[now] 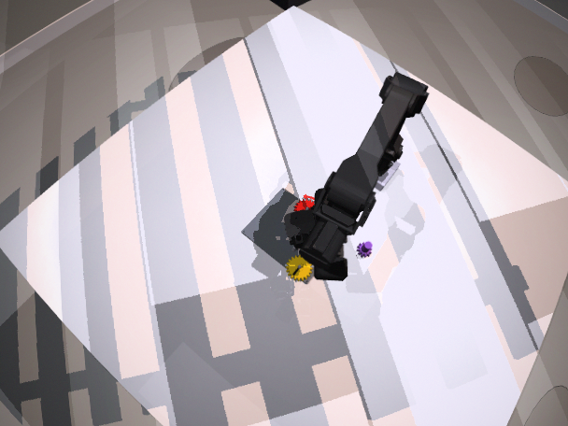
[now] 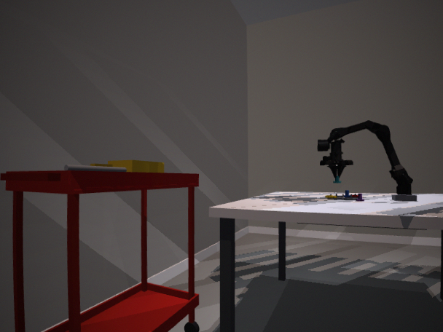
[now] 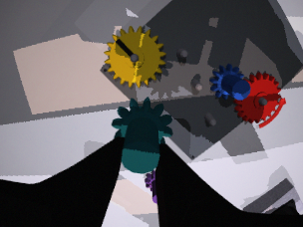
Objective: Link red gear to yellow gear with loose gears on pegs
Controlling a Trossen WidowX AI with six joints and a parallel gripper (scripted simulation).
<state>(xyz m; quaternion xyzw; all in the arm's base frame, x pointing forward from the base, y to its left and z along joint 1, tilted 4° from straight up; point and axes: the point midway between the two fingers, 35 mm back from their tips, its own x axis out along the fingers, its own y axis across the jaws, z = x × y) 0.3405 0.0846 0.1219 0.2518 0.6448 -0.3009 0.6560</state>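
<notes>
The blue gear lies 10 cm below my gripper tip, 9 cm to the right of it and 4 cm behind it. From my gripper tip the other things lie so: teal gear 1 cm below; grey board 11 cm below, 9 cm to the right, 2 cm behind; yellow gear 11 cm below, 4 cm ahead, 2 cm to the right.
</notes>
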